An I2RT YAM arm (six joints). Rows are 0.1 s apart.
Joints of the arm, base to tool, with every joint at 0 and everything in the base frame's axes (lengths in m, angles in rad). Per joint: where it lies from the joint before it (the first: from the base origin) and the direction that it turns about. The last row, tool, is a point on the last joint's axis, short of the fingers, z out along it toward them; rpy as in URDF.
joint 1: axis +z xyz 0 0 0.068
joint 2: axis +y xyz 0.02 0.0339 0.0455
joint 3: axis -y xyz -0.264 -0.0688 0
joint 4: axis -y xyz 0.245 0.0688 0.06
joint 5: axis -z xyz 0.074 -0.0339 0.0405
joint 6: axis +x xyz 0.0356 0 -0.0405
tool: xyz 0 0 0 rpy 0 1.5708 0
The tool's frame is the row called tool.
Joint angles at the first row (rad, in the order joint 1, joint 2, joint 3, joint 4, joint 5, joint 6):
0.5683, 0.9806, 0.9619, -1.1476, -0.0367, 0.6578
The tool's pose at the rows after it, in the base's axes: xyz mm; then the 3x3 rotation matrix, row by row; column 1 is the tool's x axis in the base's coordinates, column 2 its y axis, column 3 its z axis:
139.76 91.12 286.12; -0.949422 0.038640 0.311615; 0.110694 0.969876 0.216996; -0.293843 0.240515 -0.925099
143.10 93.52 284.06; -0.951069 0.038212 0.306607; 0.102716 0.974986 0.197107; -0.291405 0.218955 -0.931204
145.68 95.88 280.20; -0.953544 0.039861 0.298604; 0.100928 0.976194 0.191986; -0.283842 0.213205 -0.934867
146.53 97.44 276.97; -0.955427 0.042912 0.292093; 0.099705 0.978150 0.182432; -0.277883 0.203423 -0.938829
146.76 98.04 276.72; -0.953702 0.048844 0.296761; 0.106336 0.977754 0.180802; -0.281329 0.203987 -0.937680
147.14 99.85 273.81; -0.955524 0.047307 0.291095; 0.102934 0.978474 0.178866; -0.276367 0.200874 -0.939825
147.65 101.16 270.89; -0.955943 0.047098 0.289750; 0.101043 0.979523 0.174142; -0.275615 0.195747 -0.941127
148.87 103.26 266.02; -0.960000 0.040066 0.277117; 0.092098 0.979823 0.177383; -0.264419 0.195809 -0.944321
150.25 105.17 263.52; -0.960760 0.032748 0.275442; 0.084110 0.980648 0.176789; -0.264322 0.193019 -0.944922
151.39 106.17 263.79; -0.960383 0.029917 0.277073; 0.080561 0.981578 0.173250; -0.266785 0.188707 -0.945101
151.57 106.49 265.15; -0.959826 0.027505 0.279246; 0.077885 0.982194 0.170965; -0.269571 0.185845 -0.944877
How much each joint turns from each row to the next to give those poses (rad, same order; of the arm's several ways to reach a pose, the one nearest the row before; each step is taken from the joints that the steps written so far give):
0.0068, 0.0235, 0.0068, 0.0015, 0.0241, -0.0026
0.0044, 0.0218, 0.0038, 0.0017, 0.0156, -0.0033
0.0034, 0.0154, -0.0068, 0.0122, 0.0011, 0.0031
0.0061, 0.0093, -0.0069, 0.0046, 0.0065, 0.0057
0.0031, 0.0006, -0.0012, 0.0050, 0.0050, 0.0088
0.0074, 0.0064, -0.0076, 0.0077, 0.0010, 0.0047
0.0055, 0.0050, -0.0087, 0.0096, 0.0050, 0.0034
0.0040, 0.0108, -0.0127, 0.0144, -0.0086, -0.0028
0.0044, 0.0091, -0.0051, 0.0123, 0.0010, -0.0036
0.0017, 0.0066, 0.0045, 0.0013, 0.0044, -0.0023
0.0016, 0.0016, 0.0062, -0.0041, 0.0036, -0.0017

